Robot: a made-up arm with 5 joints. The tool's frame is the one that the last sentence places. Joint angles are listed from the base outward.
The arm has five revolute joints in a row. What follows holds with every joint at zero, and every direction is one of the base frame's. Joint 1 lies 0.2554 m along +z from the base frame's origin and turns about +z. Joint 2 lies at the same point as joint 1 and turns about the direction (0, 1, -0.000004). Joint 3 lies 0.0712 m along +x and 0.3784 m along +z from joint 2 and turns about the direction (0, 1, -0.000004). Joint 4 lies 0.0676 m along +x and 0.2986 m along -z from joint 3 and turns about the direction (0, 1, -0.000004). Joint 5 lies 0.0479 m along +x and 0.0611 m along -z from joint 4 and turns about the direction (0, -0.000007, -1). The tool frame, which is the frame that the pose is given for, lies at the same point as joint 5; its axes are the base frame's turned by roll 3.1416, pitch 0 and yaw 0 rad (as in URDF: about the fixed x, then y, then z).
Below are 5 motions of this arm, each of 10 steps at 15 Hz.
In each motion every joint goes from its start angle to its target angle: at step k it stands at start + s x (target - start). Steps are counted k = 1, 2, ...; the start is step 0. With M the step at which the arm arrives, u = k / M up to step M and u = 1 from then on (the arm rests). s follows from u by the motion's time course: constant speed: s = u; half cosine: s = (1 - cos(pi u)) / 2; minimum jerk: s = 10 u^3 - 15 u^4 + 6 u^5.
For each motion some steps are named. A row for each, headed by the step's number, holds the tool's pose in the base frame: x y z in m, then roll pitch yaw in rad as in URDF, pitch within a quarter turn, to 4 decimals.
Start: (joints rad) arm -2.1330 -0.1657 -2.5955 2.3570 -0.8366
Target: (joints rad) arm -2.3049 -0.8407 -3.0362 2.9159 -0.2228
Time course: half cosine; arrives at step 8
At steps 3, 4, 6, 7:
3: 0.0319 0.0452 0.9093 2.7683 -0.4496 -1.4526
4: 0.0988 0.1305 0.8860 2.7518 -0.5756 -1.5725
6: 0.2240 0.2611 0.7949 2.7857 -0.8228 -1.8104
7: 0.2605 0.2925 0.7560 2.8197 -0.8996 -1.8957

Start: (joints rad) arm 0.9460 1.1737 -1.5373 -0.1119 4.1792
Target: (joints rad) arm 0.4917 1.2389 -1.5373 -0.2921 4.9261
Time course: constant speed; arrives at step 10
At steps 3, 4, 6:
3: 0.4235 0.4446 0.0405 2.6520 0.1491 2.6523
4: 0.4426 0.4243 0.0378 2.6320 0.1160 2.5393
6: 0.4778 0.3812 0.0324 2.5987 0.0440 2.3170

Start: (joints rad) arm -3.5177 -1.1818 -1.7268 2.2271 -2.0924
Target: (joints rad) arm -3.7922 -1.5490 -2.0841 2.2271 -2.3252
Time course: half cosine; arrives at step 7
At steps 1, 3, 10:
1: 0.2391 -0.0982 0.7504 2.4972 0.3407 -1.5421
3: 0.3137 -0.1644 0.7161 2.2751 0.4913 -1.6724
10: 0.4051 -0.3084 0.6034 1.7952 0.7417 -2.0684

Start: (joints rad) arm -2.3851 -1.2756 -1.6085 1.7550 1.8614
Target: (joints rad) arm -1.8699 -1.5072 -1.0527 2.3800 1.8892
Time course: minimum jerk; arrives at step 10
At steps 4, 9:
4: 0.1418 0.1862 0.7053 -2.3365 0.2190 2.2849
9: 0.0621 0.1982 0.5871 -2.9628 0.0585 2.5252

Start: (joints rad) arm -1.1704 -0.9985 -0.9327 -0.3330 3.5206
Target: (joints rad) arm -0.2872 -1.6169 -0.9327 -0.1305 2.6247
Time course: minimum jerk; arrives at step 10
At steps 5, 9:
5: -0.1151 0.1028 0.7385 -0.0544 0.6676 -0.8166
9: -0.2721 0.0826 0.6721 -0.2399 0.4023 -0.8531

